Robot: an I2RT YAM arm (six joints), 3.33 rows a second.
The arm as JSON. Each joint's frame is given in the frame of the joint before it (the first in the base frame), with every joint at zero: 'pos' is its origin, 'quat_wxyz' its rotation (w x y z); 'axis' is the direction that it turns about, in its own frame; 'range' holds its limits. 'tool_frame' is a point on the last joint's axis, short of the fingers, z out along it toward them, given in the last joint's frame.
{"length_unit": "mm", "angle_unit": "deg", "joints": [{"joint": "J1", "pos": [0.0, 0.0, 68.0], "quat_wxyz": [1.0, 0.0, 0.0, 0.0], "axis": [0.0, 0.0, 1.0], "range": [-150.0, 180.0]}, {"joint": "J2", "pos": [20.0, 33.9, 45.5], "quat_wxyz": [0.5, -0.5, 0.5, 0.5], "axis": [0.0, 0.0, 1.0], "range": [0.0, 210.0]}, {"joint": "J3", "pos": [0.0, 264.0, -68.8], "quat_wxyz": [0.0, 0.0, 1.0, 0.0], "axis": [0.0, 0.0, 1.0], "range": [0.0, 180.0]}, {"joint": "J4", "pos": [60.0, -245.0, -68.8], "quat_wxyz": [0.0, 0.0, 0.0, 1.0], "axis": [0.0, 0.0, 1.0], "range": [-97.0, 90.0]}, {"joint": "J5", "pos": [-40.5, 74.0, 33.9], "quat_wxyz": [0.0, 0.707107, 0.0, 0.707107], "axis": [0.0, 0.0, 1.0], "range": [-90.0, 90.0]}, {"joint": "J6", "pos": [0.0, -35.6, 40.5], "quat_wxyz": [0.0, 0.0, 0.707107, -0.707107], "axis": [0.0, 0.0, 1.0], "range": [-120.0, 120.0]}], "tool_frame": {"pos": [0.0, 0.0, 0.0], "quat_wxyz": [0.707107, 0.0, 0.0, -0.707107]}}
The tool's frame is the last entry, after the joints.
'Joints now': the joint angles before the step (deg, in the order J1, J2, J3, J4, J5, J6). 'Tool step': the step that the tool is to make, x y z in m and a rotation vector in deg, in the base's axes. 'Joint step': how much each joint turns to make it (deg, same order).
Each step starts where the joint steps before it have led.
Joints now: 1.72, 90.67, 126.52, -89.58, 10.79, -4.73
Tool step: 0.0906, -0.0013, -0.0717, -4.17, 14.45, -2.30
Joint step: -0.24, 15.68, 0.86, 0.26, 4.28, -0.02
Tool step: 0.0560, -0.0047, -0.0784, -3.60, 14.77, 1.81
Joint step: -0.67, 12.94, 0.24, -1.20, 2.56, -3.36
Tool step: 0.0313, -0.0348, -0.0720, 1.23, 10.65, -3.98
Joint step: -4.77, 10.42, 0.01, -0.04, -0.97, -0.77
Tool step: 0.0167, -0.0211, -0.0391, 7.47, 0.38, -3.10
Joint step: -3.11, 5.12, -0.01, 4.13, -7.39, -0.42
